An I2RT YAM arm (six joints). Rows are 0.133 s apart.
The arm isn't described. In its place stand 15 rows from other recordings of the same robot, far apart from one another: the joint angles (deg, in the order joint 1, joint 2, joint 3, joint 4, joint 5, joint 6), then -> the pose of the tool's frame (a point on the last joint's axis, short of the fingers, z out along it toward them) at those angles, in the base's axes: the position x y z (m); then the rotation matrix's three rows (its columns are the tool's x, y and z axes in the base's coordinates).
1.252, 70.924, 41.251, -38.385, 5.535, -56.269 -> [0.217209 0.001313 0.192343], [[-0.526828 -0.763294 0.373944], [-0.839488 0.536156 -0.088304], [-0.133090 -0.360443 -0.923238]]
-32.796, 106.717, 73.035, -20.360, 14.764, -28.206 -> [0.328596 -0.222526 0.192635], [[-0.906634 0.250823 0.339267], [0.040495 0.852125 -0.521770], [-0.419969 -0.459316 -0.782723]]
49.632, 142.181, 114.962, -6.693, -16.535, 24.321 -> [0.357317 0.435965 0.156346], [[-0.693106 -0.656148 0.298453], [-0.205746 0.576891 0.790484], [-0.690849 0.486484 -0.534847]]
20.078, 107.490, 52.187, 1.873, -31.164, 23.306 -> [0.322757 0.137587 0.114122], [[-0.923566 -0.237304 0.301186], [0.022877 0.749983 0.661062], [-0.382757 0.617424 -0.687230]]
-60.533, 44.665, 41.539, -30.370, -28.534, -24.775 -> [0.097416 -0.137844 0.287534], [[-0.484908 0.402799 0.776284], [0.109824 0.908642 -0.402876], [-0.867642 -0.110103 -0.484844]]
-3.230, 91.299, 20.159, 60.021, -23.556, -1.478 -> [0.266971 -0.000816 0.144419], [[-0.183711 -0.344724 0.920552], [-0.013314 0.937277 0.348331], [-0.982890 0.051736 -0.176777]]
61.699, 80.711, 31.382, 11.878, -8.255, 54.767 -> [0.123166 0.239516 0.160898], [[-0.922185 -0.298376 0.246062], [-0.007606 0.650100 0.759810], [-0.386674 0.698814 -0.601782]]
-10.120, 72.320, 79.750, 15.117, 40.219, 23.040 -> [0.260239 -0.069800 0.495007], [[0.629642 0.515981 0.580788], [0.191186 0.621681 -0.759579], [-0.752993 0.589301 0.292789]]
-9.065, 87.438, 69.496, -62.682, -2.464, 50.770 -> [0.274391 -0.042228 0.250743], [[-0.499619 0.849896 0.167503], [0.863398 0.504243 0.016811], [-0.070175 0.153021 -0.985728]]
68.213, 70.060, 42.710, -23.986, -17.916, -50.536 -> [0.079850 0.229279 0.218179], [[0.552986 -0.830650 -0.065012], [-0.595708 -0.448717 0.666171], [-0.582527 -0.329655 -0.742960]]
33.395, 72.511, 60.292, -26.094, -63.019, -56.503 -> [0.202571 0.171545 0.316195], [[0.409412 -0.891640 -0.193289], [-0.183256 -0.287909 0.939960], [-0.893756 -0.349410 -0.281271]]
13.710, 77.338, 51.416, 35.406, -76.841, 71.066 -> [0.273221 0.102337 0.331472], [[-0.881677 -0.471684 -0.012640], [0.006559 -0.039036 0.999216], [-0.471808 0.880903 0.037511]]
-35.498, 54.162, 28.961, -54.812, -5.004, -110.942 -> [0.108977 -0.073913 0.169684], [[-0.242167 -0.951188 0.191303], [-0.970063 0.241078 -0.029306], [-0.018243 -0.192673 -0.981093]]
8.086, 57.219, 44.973, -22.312, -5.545, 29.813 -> [0.216673 0.034258 0.280052], [[-0.596049 0.089380 0.797958], [0.415132 0.884963 0.210965], [-0.687307 0.457003 -0.564586]]
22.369, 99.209, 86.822, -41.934, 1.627, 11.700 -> [0.350247 0.143047 0.291130], [[-0.809605 -0.205189 0.549944], [-0.113983 0.974033 0.195619], [-0.575802 0.095690 -0.811970]]
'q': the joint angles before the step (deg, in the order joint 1, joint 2, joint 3, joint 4, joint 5, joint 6). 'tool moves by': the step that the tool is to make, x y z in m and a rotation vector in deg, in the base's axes. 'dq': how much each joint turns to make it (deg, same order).
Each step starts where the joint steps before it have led.
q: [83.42, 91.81, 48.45, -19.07, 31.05, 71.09]
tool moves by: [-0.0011, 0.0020, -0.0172, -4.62, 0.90, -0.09]
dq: [0.23, 3.77, 0.54, -1.73, -0.20, 0.53]
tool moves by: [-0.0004, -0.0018, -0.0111, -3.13, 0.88, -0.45]
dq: [0.00, 2.04, -0.04, -1.49, -0.33, 0.71]
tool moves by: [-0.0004, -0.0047, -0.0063, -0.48, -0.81, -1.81]
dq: [0.12, 0.40, -1.20, 0.26, 1.42, 1.83]
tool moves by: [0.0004, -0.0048, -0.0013, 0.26, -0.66, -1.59]
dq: [-0.07, -0.55, -1.03, 0.02, 1.05, 1.49]
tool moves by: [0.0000, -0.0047, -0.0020, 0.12, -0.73, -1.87]
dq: [0.02, -0.31, -0.92, -0.26, 1.23, 1.93]
